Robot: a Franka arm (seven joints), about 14 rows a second.
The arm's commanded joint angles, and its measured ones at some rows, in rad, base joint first. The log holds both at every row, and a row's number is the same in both.
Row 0, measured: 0.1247, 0.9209, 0.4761, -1.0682, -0.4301, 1.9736, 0.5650
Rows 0 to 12, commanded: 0.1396, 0.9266, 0.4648, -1.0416, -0.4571, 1.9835, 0.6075; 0.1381, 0.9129, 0.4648, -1.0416, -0.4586, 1.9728, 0.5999; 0.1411, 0.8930, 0.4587, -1.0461, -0.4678, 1.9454, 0.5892; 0.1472, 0.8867, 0.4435, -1.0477, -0.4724, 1.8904, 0.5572; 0.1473, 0.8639, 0.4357, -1.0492, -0.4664, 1.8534, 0.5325; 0.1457, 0.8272, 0.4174, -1.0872, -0.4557, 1.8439, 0.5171; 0.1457, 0.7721, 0.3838, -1.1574, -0.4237, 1.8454, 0.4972; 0.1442, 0.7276, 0.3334, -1.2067, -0.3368, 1.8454, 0.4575; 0.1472, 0.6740, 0.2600, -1.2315, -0.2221, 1.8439, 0.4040; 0.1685, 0.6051, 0.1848, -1.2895, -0.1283, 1.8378, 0.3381; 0.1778, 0.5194, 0.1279, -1.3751, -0.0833, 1.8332, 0.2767; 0.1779, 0.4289, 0.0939, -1.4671, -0.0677, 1.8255, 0.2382; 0.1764, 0.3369, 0.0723, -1.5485, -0.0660, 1.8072, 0.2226
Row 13, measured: 0.1613, 0.5832, 0.1407, -1.2835, -0.1131, 1.8096, 0.2756
